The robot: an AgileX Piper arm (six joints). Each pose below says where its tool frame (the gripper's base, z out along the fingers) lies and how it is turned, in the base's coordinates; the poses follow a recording.
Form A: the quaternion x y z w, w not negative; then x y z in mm.
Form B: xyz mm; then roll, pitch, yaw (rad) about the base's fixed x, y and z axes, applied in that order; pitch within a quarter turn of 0, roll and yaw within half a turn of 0. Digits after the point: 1 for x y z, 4 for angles.
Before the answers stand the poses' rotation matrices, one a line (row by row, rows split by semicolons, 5 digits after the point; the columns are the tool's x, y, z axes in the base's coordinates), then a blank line. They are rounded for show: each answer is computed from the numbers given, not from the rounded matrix.
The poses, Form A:
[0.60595, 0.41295, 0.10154, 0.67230, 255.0, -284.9, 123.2]
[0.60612, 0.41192, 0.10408, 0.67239, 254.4, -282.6, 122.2]
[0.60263, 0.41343, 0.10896, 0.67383, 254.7, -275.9, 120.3]
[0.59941, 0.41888, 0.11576, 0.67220, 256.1, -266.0, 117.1]
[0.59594, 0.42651, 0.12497, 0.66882, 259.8, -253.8, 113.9]
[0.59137, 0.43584, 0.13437, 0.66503, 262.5, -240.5, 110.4]
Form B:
0.63832 0.36392 0.67831; 0.63698 0.24503 -0.73090; -0.43220 0.89862 -0.07541
0.63898 0.35938 0.68011; 0.63931 0.24357 -0.72935; -0.42777 0.90084 -0.07412
0.63441 0.35145 0.68848; 0.64513 0.24993 -0.72204; -0.42584 0.90223 -0.06817
0.62228 0.34653 0.70191; 0.65779 0.25462 -0.70886; -0.42436 0.90282 -0.06950
0.60494 0.34119 0.71947; 0.67552 0.25847 -0.69056; -0.42157 0.90376 -0.07412
0.58397 0.33677 0.73862; 0.69421 0.26445 -0.66943; -0.42077 0.90369 -0.07936

[255.0, -284.9, 123.2, 1.6545, 0.4469, 0.7843]
[254.4, -282.6, 122.2, 1.6529, 0.4420, 0.7857]
[254.7, -275.9, 120.3, 1.6462, 0.4399, 0.7938]
[256.1, -266.0, 117.1, 1.6476, 0.4383, 0.8131]
[259.8, -253.8, 113.9, 1.6526, 0.4352, 0.8405]
[262.5, -240.5, 110.4, 1.6584, 0.4343, 0.8714]

